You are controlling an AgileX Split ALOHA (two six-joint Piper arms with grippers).
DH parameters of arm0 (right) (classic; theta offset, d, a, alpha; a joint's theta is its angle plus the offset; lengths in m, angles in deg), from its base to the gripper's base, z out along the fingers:
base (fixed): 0 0 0 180
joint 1: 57.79 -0.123 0 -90
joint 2: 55.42 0 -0.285 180
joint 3: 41.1 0 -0.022 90
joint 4: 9.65 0.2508 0 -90
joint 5: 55.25 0 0.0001 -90
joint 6: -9.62 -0.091 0 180
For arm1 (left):
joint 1: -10.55 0.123 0 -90
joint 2: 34.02 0 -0.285 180
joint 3: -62.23 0 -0.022 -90
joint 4: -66.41 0.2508 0 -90
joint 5: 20.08 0 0.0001 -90
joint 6: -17.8 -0.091 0 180
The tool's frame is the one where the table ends.
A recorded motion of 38 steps. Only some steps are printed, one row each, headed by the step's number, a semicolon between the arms.
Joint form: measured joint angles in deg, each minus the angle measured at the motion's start. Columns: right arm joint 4, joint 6, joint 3, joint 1, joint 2, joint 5; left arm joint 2, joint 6, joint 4, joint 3, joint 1, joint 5.
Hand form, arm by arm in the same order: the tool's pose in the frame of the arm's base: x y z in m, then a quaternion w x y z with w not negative. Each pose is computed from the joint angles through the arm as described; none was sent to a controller.
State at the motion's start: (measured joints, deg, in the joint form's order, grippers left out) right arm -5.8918 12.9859 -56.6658 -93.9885 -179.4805 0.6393; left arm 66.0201 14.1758 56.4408 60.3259 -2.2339 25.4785
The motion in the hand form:
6: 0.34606 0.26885 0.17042 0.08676 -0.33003 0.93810 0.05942; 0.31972 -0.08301 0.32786 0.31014 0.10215 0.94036 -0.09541
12: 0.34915 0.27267 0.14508 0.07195 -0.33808 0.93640 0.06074; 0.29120 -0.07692 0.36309 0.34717 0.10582 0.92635 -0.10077
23: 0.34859 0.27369 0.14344 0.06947 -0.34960 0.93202 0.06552; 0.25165 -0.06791 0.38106 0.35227 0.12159 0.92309 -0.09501
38: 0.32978 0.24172 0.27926 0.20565 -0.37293 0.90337 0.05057; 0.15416 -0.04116 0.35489 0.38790 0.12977 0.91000 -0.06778
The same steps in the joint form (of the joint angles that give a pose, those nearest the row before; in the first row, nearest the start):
6: 0.48 0.39 0.00 -0.93 -5.69 -1.58; -5.28 0.00 1.05 0.00 0.00 0.72
12: 1.51 2.05 0.00 -0.93 -9.06 -3.30; -12.07 0.00 1.05 0.00 0.00 2.96
23: 2.43 3.98 0.00 -0.93 -9.29 -3.32; -19.80 -1.07 1.63 -2.80 0.00 7.41
38: -3.75 5.26 0.00 -0.04 9.10 0.26; -42.28 -1.26 5.10 -23.04 0.00 5.58

